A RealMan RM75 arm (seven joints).
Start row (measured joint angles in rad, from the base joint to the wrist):
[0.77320 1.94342 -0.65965 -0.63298 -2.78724 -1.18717 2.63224]
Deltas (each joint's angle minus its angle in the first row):
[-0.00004 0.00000 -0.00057 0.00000 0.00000 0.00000 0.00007]
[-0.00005 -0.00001 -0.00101 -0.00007 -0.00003 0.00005 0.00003]
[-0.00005 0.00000 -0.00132 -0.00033 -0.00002 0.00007 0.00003]
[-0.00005 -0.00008 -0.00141 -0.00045 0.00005 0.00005 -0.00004]
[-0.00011 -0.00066 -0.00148 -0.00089 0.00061 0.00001 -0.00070]
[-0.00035 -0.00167 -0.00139 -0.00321 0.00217 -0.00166 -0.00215]
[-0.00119 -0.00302 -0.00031 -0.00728 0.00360 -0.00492 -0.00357]
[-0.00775 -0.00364 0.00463 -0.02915 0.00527 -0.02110 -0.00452]
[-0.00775 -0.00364 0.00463 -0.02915 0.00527 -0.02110 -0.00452]
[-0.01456 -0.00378 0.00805 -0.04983 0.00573 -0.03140 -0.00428]
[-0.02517 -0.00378 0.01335 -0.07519 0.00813 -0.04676 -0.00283]
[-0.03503 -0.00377 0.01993 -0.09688 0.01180 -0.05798 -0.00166]
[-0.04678 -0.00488 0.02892 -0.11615 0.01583 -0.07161 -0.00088]
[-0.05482 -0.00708 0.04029 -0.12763 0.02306 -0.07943 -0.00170]
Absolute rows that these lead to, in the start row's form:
[0.77316 1.94342 -0.66022 -0.63298 -2.78724 -1.18717 2.63231]
[0.77315 1.94341 -0.66066 -0.63305 -2.78727 -1.18712 2.63227]
[0.77315 1.94342 -0.66097 -0.63331 -2.78726 -1.18710 2.63227]
[0.77315 1.94334 -0.66106 -0.63343 -2.78719 -1.18712 2.63220]
[0.77309 1.94276 -0.66113 -0.63387 -2.78663 -1.18716 2.63154]
[0.77285 1.94175 -0.66104 -0.63619 -2.78507 -1.18883 2.63009]
[0.77201 1.94040 -0.65996 -0.64026 -2.78364 -1.19209 2.62867]
[0.76545 1.93978 -0.65502 -0.66213 -2.78197 -1.20827 2.62772]
[0.76545 1.93978 -0.65502 -0.66213 -2.78197 -1.20827 2.62772]
[0.75864 1.93964 -0.65160 -0.68281 -2.78151 -1.21857 2.62796]
[0.74803 1.93964 -0.64630 -0.70817 -2.77911 -1.23393 2.62941]
[0.73817 1.93965 -0.63972 -0.72986 -2.77544 -1.24515 2.63058]
[0.72642 1.93854 -0.63073 -0.74913 -2.77141 -1.25878 2.63136]
[0.71838 1.93634 -0.61936 -0.76061 -2.76418 -1.26660 2.63054]

